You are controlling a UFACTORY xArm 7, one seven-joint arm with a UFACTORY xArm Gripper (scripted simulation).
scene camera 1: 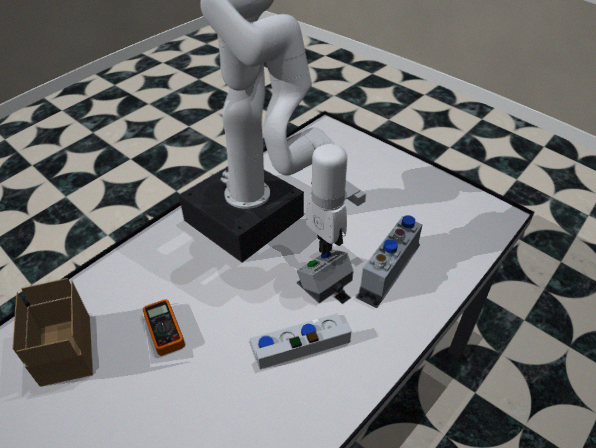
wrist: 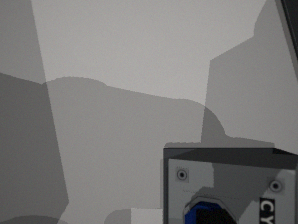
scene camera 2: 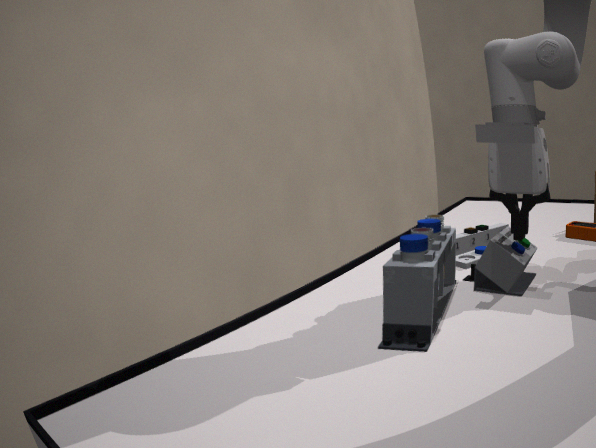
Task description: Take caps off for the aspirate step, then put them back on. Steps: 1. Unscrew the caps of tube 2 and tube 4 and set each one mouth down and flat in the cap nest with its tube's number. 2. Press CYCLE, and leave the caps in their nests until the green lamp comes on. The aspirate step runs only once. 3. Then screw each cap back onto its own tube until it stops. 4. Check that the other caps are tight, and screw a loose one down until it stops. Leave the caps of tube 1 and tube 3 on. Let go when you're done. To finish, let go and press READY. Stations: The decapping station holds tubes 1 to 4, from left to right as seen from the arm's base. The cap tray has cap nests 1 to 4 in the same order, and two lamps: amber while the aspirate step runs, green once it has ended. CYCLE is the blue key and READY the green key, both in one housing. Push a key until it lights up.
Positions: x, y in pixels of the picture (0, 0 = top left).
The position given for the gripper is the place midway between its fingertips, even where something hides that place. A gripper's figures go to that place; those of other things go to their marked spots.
Scene:
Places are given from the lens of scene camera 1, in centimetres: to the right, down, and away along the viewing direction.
gripper (scene camera 1: 325, 250): 7, 7, 130
cardboard box (scene camera 1: 49, 322): -62, 25, 121

